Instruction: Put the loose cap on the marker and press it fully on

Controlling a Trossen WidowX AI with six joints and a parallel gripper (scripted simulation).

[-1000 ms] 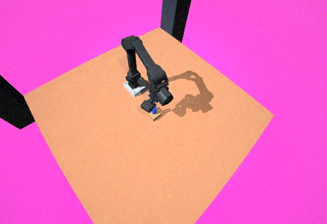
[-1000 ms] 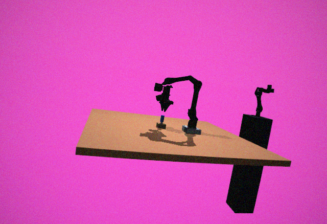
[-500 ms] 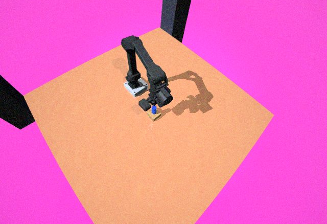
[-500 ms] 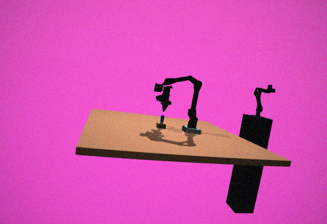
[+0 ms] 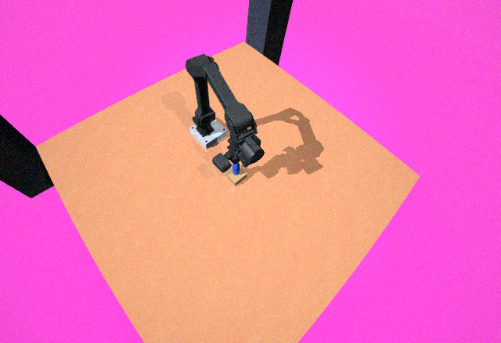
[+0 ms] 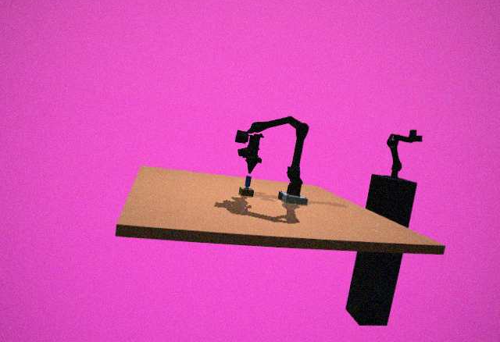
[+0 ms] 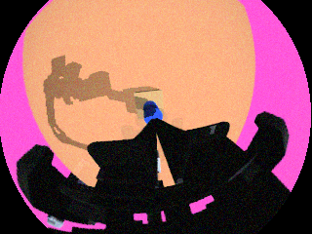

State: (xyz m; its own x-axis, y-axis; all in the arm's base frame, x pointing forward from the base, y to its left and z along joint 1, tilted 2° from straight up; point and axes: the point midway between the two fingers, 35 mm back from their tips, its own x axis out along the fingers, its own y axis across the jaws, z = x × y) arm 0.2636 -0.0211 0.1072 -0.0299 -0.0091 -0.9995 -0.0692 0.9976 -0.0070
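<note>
Now: the blue cap 4 cm below my gripper tip. The rest, counted from my gripper tip: holder block (10 cm below).
</note>
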